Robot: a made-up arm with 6 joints.
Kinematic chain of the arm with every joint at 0, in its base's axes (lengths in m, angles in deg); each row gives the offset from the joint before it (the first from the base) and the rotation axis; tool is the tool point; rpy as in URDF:
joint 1: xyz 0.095 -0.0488 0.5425 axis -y
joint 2: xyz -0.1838 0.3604 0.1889 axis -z
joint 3: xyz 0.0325 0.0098 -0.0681 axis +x
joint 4: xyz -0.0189 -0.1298 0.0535 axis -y
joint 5: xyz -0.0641 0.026 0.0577 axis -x
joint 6: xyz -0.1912 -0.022 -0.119 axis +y
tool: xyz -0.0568 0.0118 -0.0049 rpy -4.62 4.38 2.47
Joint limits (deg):
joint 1: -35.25..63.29
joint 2: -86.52..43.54
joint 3: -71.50..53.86
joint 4: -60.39..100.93
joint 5: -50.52..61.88
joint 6: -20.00..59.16
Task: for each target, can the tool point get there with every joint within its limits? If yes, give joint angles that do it. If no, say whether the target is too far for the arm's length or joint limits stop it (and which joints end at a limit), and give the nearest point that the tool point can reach.
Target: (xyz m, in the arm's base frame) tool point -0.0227 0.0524 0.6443
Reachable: yes | joints -19.46 -58.51 -41.65 39.49 -14.55 33.84
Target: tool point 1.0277 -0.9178 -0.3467
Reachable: no: too far | nearest point 0.0999 0.0473 0.2882 | short by 1.482 m
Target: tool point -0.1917 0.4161 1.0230
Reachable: yes | joints -22.09 31.86 -21.51 -34.16 10.03 3.15
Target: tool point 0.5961 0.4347 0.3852
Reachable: no: joint limits stop it (at a limit: joint 1, joint 2, joint 4, joint 5, joint 6) | nearest point 0.2995 0.3639 0.5703 | short by 0.357 m
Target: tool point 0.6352 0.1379 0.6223
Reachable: no: joint limits stop it (at a limit: joint 1, joint 2, joint 4, joint 5, joint 6) | nearest point 0.3874 0.1516 0.6751 | short by 0.254 m
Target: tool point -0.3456 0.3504 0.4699
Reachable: yes | joints 14.14 29.03 -22.66 26.66 -29.78 23.34
